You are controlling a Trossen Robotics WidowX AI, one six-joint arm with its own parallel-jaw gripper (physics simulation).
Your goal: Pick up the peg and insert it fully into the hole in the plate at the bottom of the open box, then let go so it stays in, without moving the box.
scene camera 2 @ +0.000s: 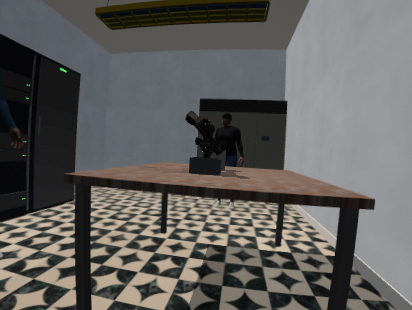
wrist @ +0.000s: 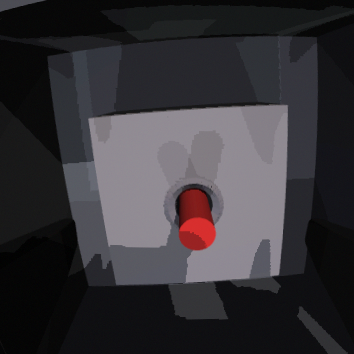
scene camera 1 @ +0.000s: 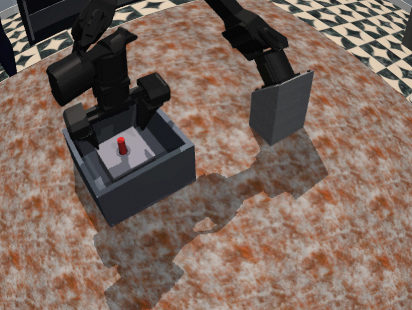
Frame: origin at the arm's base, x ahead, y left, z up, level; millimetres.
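Where they show: gripper, fingertip midpoint: (wrist: pixel 194 231) (scene camera 1: pixel 119 138); arm's base, link origin: (scene camera 2: pixel 220 153) (scene camera 1: pixel 281 81).
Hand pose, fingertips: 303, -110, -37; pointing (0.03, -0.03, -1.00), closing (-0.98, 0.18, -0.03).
Things, the pixels of their top centre, and the offset from my fingertips, as dx, dy, dz. Level surfaces: height alone.
- red peg, top centre: (wrist: pixel 196 234) (scene camera 1: pixel 120 139) -1, +2, -2
- pale plate, top centre: (wrist: pixel 193 207) (scene camera 1: pixel 123 150) -1, +3, -29
- open dark grey box, top centre: (wrist: pixel 198 249) (scene camera 1: pixel 119 136) (scene camera 2: pixel 206 157) -1, +3, +8
- mottled table, surface height: dz -90
The red peg (scene camera 1: pixel 122 146) (wrist: pixel 196 220) stands roughly upright in the round hole of the pale plate (scene camera 1: pixel 115 167) (wrist: pixel 135 200), with its upper part sticking out. Its depth in the hole is hidden. The plate lies at the bottom of the open dark grey box (scene camera 1: pixel 150 187) (scene camera 2: pixel 205 165) (wrist: pixel 175 75). My gripper (scene camera 1: pixel 120 136) (wrist: pixel 194 231) is open and points down into the box, its fingers wide apart on either side of the peg and not touching it. In scene camera 2 the box wall hides the peg and the fingertips.
A tall grey block (scene camera 1: pixel 282 110) stands on the mottled table (scene camera 1: pixel 300 240) (scene camera 2: pixel 250 181) at the arm's base, right of the box. The box walls surround the fingers closely. A person (scene camera 2: pixel 228 137) stands behind the table, and a dark cabinet (scene camera 2: pixel 56 135) stands at the left.
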